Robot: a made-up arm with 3 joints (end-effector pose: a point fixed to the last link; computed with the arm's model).
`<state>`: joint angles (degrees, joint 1 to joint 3).
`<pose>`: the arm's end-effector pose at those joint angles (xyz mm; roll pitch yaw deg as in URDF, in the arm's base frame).
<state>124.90 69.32 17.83</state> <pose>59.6 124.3 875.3 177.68 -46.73 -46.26</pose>
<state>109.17 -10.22 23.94</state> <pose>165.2 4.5 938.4 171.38 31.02 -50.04</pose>
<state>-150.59 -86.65 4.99</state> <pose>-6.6 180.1 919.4 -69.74 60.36 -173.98</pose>
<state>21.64 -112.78 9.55</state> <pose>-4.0 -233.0 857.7 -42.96 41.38 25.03</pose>
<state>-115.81 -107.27 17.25</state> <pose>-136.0 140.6 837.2 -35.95 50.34 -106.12</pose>
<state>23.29 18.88 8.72</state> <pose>117.7 -97.8 922.4 168.53 2.73 -126.68</pose>
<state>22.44 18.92 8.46</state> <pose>117.3 -98.6 922.0 168.44 2.70 -127.30</pose>
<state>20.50 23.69 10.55</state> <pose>113.7 -105.1 919.0 168.63 -2.06 -132.08</pose>
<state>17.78 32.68 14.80</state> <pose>106.1 -114.7 916.4 170.23 -11.06 -140.45</pose>
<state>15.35 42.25 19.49</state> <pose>97.8 -121.2 917.3 173.76 -20.43 -149.41</pose>
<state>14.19 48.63 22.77</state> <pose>93.0 -122.8 920.0 177.37 -26.42 -155.54</pose>
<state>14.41 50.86 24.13</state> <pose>92.1 -122.1 921.9 179.06 -28.41 -157.41</pose>
